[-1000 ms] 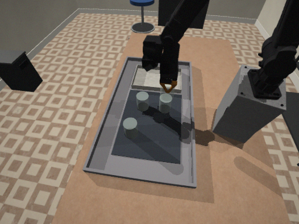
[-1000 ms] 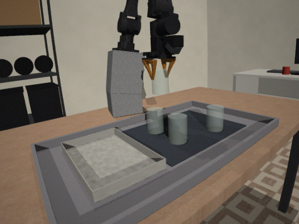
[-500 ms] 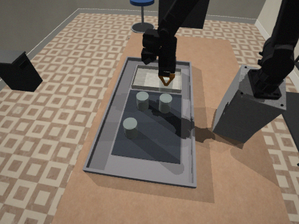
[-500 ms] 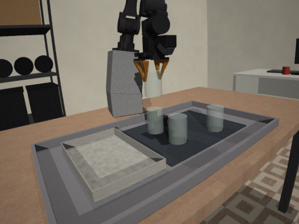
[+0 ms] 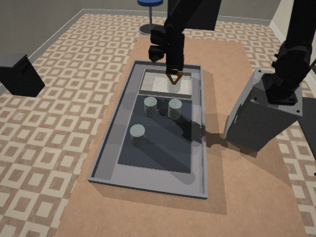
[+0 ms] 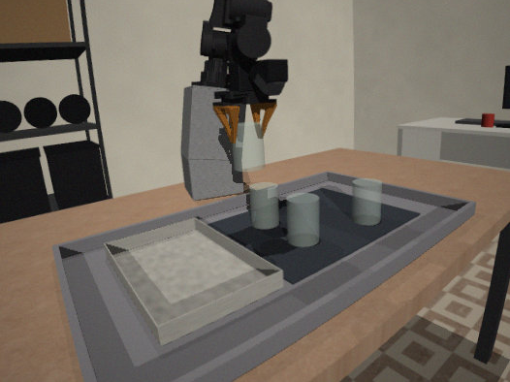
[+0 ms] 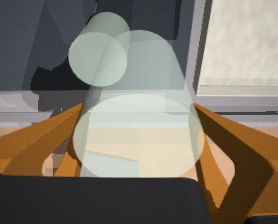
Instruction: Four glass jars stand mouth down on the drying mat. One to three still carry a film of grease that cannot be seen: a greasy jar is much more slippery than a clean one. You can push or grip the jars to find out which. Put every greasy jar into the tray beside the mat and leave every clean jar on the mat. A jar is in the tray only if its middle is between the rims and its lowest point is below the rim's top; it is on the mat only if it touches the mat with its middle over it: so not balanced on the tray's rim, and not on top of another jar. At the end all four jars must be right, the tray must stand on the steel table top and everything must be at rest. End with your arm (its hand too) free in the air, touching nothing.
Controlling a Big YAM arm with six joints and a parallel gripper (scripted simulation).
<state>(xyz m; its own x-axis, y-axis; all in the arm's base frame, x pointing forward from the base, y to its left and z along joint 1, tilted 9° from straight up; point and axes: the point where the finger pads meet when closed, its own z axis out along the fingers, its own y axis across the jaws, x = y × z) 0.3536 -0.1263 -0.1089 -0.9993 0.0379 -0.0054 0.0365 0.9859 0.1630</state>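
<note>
My hand is 200 mm above the pale tray, 190 mm to the left of it and 40 mm short of it. Also, from my hand: dark drying mat 210 mm below, 130 mm to the left, 50 mm ahead; then rimmed steel table top 210 mm below, 60 mm ahead, 30 mm to the left.
</note>
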